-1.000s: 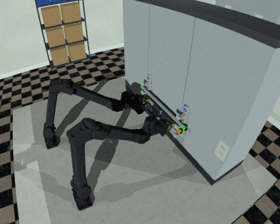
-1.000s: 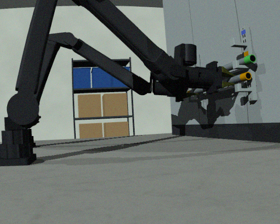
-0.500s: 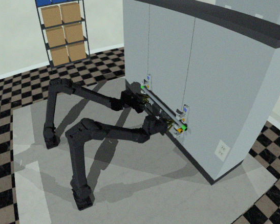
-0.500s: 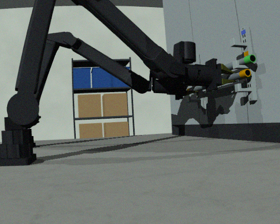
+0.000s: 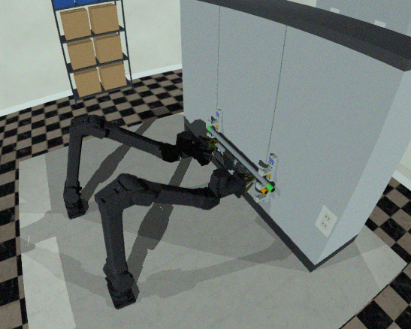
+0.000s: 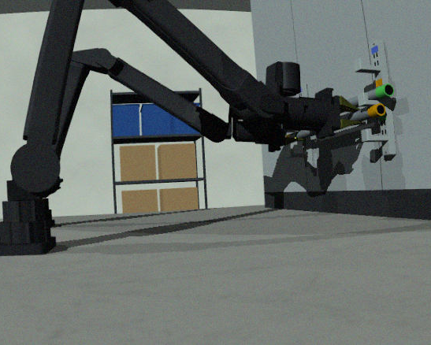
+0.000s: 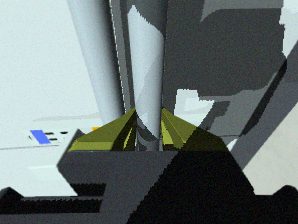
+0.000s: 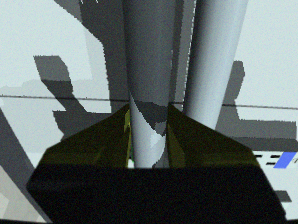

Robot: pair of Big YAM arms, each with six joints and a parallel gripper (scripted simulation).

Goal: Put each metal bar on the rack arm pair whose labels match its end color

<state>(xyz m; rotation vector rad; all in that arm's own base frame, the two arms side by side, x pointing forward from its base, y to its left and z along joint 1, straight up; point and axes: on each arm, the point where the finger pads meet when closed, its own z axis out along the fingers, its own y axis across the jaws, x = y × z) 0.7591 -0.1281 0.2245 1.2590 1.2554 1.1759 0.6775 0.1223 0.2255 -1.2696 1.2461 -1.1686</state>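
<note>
Right now the green-ended bar is 140 mm to the left of my right hand, 40 mm above it and 30 mm ahead of it. Round my right hand: grey cabinet wall 220 mm ahead, 220 mm above, 150 mm to the left; then orange-ended bar 150 mm to the left, 20 mm ahead; then wall outlet 370 mm to the right, 70 mm above, 10 mm behind.
</note>
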